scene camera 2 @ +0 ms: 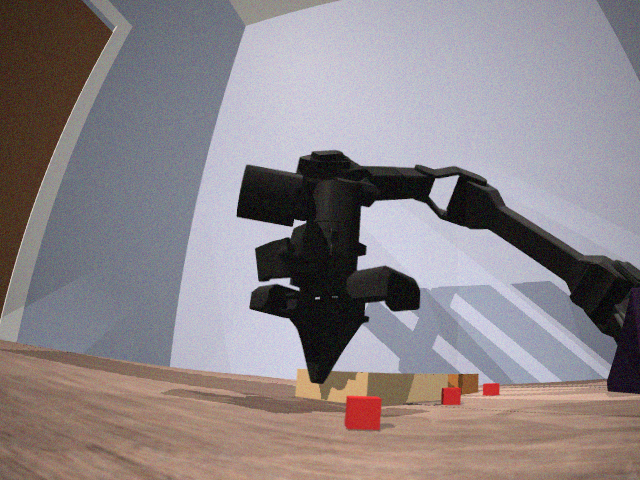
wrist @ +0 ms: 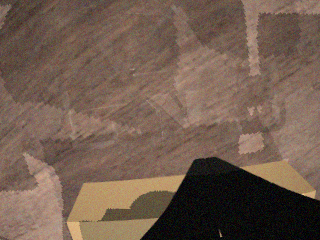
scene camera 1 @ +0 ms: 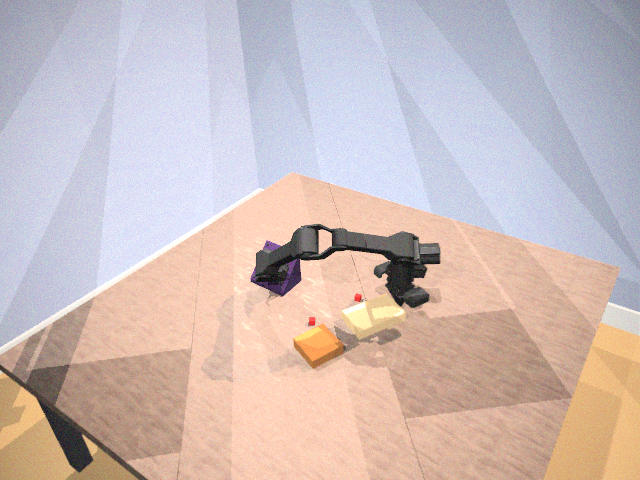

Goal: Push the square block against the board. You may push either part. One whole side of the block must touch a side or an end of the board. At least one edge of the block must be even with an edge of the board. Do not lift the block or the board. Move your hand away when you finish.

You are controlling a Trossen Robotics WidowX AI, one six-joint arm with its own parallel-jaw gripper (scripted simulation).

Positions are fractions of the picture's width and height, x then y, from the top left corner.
Labels:
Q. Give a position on a cream board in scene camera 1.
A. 0.58, 0.66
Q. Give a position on a cream board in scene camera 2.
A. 0.61, 0.81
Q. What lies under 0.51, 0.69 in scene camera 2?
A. My gripper.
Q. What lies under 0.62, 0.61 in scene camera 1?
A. My gripper.

